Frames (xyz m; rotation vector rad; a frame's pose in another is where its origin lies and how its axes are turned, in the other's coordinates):
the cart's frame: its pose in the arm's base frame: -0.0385 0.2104 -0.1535 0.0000 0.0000 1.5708
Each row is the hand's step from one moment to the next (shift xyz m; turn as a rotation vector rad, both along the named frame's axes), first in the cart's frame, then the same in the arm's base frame.
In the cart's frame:
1: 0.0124 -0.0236 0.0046 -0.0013 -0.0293 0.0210
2: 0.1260 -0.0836 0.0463 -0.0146 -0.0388 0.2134
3: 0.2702 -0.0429 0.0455 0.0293 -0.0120 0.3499
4: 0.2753 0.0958 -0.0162 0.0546 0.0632 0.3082
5: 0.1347 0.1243 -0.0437 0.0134 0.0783 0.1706
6: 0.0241 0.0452 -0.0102 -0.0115 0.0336 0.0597
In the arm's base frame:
1: 0.0236 0.0124 0.0046 0.0293 -0.0013 0.0210
2: 0.0836 0.1260 0.0463 0.0388 -0.0146 0.2134
3: 0.0429 0.2702 0.0455 0.0120 0.0293 0.3499
4: -0.0958 0.2753 -0.0162 -0.0632 0.0546 0.3082
5: -0.1243 0.1347 -0.0437 -0.0783 0.0134 0.1706
6: -0.0452 0.0241 -0.0102 -0.0336 -0.0115 0.0597

